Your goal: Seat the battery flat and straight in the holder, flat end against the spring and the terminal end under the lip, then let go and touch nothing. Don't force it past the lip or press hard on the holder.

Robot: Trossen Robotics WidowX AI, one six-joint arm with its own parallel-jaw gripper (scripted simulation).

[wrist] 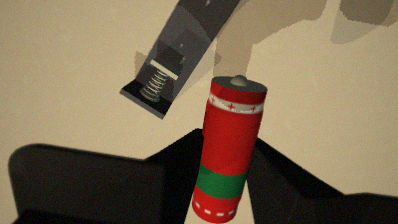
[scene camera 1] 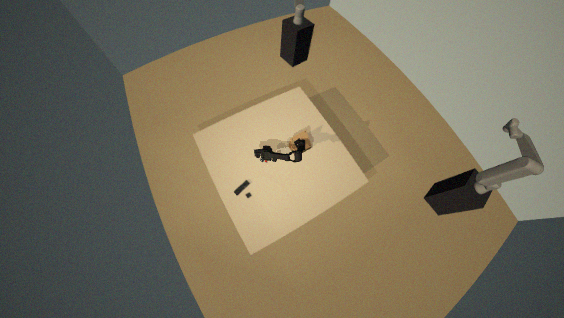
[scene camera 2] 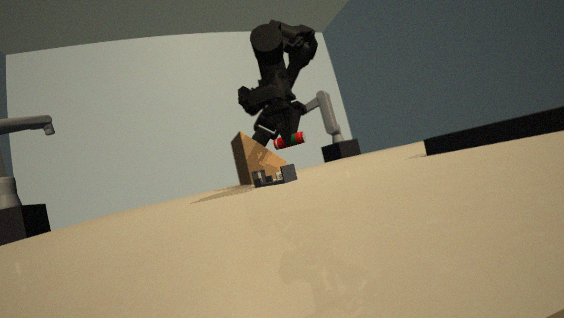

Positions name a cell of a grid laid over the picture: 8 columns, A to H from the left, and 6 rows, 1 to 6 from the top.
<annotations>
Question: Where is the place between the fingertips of the gripper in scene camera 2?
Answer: At E3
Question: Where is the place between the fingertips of the gripper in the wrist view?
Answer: E4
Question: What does the gripper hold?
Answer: A battery.
</annotations>
